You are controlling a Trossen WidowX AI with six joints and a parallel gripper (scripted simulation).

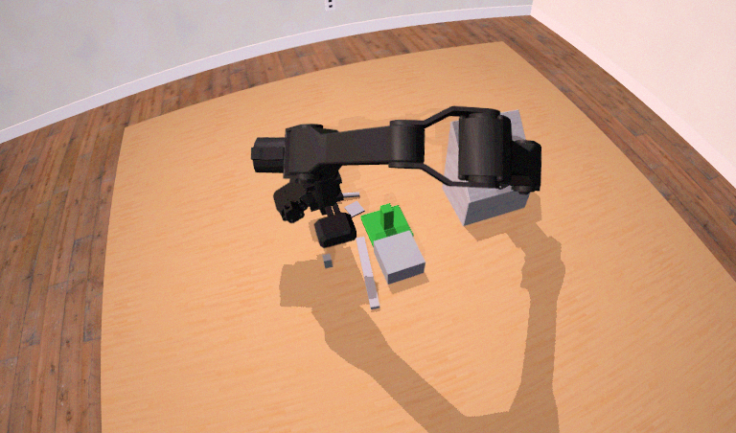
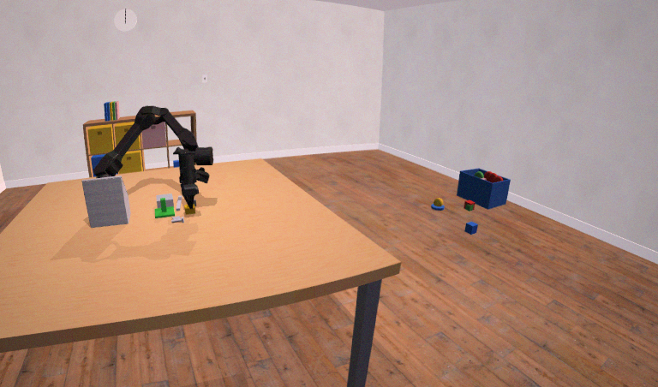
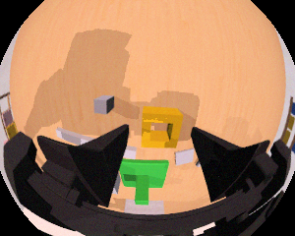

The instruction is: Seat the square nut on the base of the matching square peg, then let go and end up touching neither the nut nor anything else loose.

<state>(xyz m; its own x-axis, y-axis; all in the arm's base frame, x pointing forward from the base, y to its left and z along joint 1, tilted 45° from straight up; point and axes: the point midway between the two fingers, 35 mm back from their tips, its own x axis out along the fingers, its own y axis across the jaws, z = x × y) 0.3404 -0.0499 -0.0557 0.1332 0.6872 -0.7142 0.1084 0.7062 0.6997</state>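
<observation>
The small grey cube is 30 mm ahead of my hand, 60 mm to the left of it and 50 mm below it. Also, from my hand: bolt: 60 mm behind, 80 mm to the right, 50 mm below; then flat grey plate: 70 mm behind, 40 mm to the right, 60 mm below; then long grey bar: 30 mm behind, 110 mm to the left, 60 mm below.
</observation>
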